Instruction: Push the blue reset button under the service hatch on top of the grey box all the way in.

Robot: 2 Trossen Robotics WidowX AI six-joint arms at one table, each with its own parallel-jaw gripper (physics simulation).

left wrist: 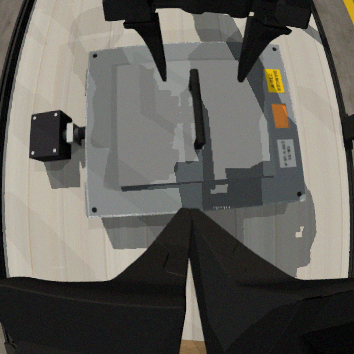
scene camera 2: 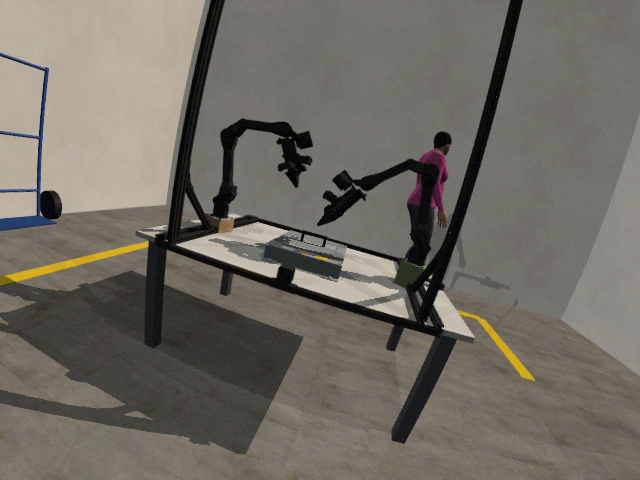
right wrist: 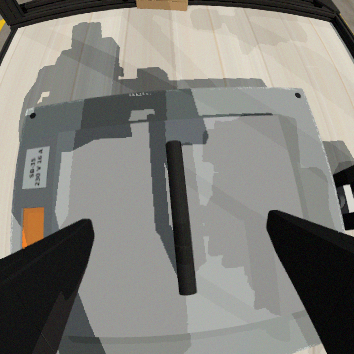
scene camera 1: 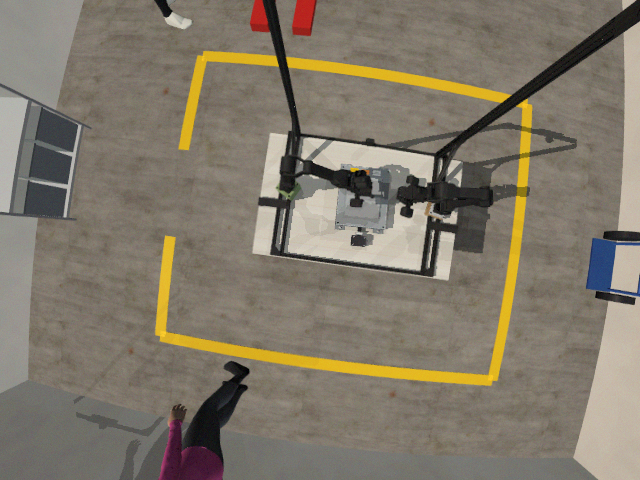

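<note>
The grey box (scene camera 1: pixel 366 216) (scene camera 2: pixel 304 259) (left wrist: pixel 102 105) (right wrist: pixel 246 102) lies in the middle of the table. Its lighter grey service hatch (left wrist: pixel 147 140) (right wrist: pixel 123 211) lies flat and closed, with a black bar handle (left wrist: pixel 197 109) (right wrist: pixel 180 246) (scene camera 2: pixel 313 236) on top. The blue button is hidden. My right gripper (right wrist: pixel 180 224) (left wrist: pixel 202 79) (scene camera 2: pixel 323 220) (scene camera 1: pixel 360 185) is open, tilted down, a finger on each side of the handle and a little above it. My left gripper (left wrist: pixel 187 216) (scene camera 2: pixel 294 181) (scene camera 1: pixel 410 183) is shut and empty, pointing down, high above the box's edge.
A black block (left wrist: pixel 47 135) (scene camera 1: pixel 360 239) (scene camera 2: pixel 286 273) is attached to one side of the box. Yellow (left wrist: pixel 274 81) and orange (left wrist: pixel 280 116) (right wrist: pixel 33 221) labels sit on the box top. Black frame posts (scene camera 2: pixel 191 119) ring the table. A person in magenta (scene camera 2: pixel 434 181) (scene camera 1: pixel 194 457) walks nearby.
</note>
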